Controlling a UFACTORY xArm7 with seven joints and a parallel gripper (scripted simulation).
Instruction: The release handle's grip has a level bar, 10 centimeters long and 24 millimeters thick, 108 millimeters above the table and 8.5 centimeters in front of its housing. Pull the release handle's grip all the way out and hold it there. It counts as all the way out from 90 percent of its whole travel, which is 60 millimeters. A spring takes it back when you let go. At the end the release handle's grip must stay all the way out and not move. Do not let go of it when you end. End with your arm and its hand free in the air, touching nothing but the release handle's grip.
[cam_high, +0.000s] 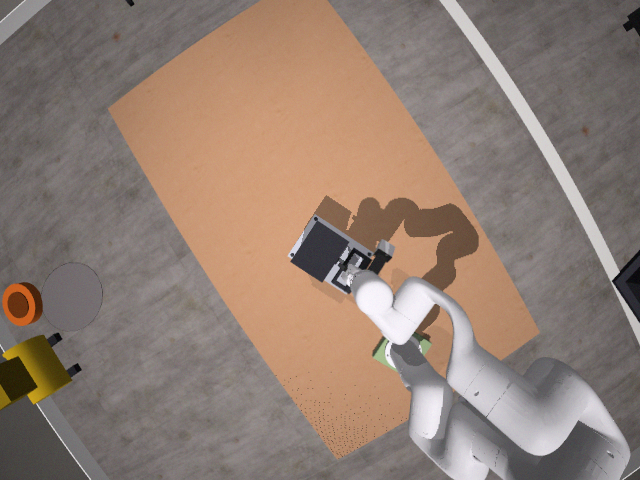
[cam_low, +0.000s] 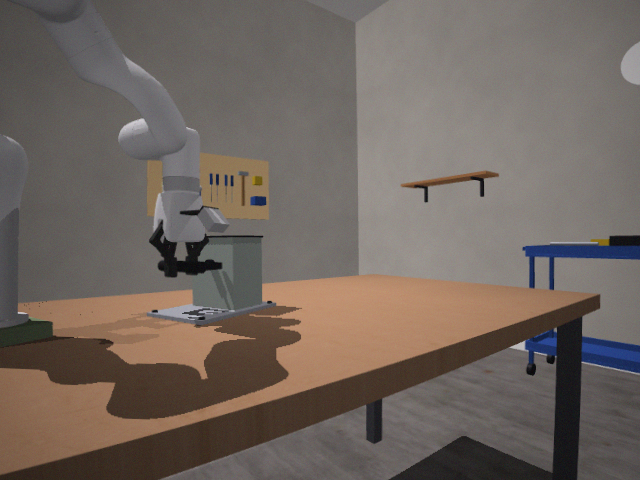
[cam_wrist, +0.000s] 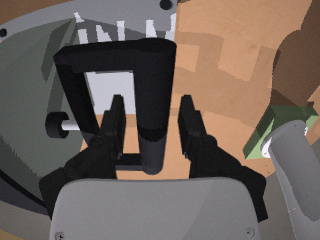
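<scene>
My hand is 10 cm above the pale baseplate, 9 cm short of it and 2 cm to the right of it.
</scene>
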